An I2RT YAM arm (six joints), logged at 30 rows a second.
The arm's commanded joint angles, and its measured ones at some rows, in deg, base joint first. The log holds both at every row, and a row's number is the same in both.
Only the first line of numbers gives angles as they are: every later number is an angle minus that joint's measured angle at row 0.
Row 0, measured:
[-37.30, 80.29, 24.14, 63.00, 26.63, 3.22]
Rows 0 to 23, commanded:
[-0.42, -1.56, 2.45, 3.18, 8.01, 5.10]
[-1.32, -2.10, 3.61, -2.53, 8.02, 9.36]
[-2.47, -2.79, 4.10, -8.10, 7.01, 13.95]
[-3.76, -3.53, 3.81, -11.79, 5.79, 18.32]
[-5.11, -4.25, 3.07, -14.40, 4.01, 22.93]
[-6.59, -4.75, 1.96, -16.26, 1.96, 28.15]
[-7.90, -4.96, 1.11, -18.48, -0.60, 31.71]
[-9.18, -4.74, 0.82, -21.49, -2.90, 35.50]
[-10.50, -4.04, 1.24, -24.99, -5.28, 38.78]
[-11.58, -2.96, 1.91, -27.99, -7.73, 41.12]
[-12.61, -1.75, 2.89, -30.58, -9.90, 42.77]
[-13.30, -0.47, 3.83, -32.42, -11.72, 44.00]
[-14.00, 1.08, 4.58, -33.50, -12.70, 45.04]
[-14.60, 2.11, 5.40, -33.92, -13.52, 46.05]
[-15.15, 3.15, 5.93, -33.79, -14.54, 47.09]
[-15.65, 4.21, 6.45, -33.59, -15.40, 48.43]
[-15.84, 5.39, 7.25, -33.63, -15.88, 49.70]
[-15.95, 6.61, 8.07, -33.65, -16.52, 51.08]
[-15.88, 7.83, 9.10, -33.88, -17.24, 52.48]
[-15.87, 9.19, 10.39, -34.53, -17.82, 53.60]
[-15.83, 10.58, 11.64, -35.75, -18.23, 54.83]
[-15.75, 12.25, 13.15, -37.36, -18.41, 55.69]
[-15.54, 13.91, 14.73, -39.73, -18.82, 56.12]
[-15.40, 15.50, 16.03, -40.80, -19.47, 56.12]
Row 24, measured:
[-15.56, 10.89, 10.95, -34.97, -15.54, 50.89]
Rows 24 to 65, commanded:
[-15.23, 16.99, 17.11, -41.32, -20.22, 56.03]
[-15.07, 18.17, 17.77, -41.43, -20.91, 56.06]
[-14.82, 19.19, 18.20, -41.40, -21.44, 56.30]
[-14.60, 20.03, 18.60, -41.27, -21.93, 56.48]
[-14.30, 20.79, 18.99, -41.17, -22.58, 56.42]
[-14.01, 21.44, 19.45, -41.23, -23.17, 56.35]
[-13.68, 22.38, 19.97, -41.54, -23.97, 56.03]
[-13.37, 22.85, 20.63, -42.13, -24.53, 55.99]
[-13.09, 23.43, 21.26, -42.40, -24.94, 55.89]
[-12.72, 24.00, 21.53, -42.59, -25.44, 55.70]
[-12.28, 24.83, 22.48, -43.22, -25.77, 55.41]
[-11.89, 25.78, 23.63, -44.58, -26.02, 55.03]
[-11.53, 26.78, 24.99, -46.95, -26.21, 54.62]
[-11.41, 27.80, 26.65, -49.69, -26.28, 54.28]
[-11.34, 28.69, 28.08, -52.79, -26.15, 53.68]
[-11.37, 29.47, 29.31, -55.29, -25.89, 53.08]
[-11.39, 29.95, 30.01, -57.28, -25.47, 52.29]
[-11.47, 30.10, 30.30, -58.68, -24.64, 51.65]
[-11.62, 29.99, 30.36, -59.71, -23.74, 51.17]
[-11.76, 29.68, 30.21, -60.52, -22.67, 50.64]
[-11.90, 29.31, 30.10, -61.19, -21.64, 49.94]
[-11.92, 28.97, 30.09, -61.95, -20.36, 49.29]
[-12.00, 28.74, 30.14, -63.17, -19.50, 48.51]
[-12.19, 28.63, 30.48, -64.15, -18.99, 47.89]
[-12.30, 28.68, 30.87, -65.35, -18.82, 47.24]
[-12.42, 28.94, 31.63, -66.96, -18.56, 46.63]
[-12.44, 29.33, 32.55, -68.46, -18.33, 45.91]
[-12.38, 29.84, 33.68, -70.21, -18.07, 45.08]
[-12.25, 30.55, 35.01, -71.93, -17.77, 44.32]
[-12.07, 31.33, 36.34, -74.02, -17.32, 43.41]
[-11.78, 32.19, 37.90, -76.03, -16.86, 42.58]
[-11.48, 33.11, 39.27, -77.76, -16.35, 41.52]
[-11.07, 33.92, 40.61, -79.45, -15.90, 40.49]
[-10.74, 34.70, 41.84, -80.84, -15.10, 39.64]
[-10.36, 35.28, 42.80, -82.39, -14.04, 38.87]
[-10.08, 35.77, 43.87, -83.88, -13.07, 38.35]
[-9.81, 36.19, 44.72, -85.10, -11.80, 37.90]
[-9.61, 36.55, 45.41, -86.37, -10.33, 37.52]
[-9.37, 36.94, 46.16, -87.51, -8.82, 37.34]
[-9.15, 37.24, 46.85, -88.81, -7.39, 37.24]
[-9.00, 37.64, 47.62, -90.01, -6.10, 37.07]
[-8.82, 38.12, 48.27, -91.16, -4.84, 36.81]
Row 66, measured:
[-10.01, 34.49, 47.06, -77.72, -10.55, 40.81]
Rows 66 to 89, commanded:
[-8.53, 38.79, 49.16, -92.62, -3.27, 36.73]
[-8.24, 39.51, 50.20, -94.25, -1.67, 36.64]
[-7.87, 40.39, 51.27, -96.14, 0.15, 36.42]
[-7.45, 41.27, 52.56, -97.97, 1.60, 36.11]
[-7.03, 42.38, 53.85, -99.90, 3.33, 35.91]
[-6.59, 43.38, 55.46, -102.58, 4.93, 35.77]
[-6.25, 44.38, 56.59, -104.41, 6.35, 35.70]
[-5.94, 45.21, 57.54, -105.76, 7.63, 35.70]
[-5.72, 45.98, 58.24, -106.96, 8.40, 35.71]
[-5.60, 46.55, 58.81, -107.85, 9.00, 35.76]
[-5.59, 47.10, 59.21, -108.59, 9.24, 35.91]
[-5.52, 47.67, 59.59, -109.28, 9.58, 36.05]
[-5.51, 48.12, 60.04, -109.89, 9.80, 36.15]
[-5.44, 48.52, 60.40, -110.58, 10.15, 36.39]
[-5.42, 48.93, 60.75, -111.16, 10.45, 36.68]
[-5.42, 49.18, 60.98, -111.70, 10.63, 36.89]
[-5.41, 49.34, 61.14, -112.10, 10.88, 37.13]
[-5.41, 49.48, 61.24, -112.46, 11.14, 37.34]
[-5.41, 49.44, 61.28, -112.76, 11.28, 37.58]
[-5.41, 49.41, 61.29, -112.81, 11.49, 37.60]
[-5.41, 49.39, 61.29, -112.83, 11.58, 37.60]
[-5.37, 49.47, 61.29, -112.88, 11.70, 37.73]
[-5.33, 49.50, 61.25, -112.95, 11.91, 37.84]
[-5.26, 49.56, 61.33, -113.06, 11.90, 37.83]
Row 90, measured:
[-4.76, 45.27, 63.43, -103.34, 12.07, 37.90]
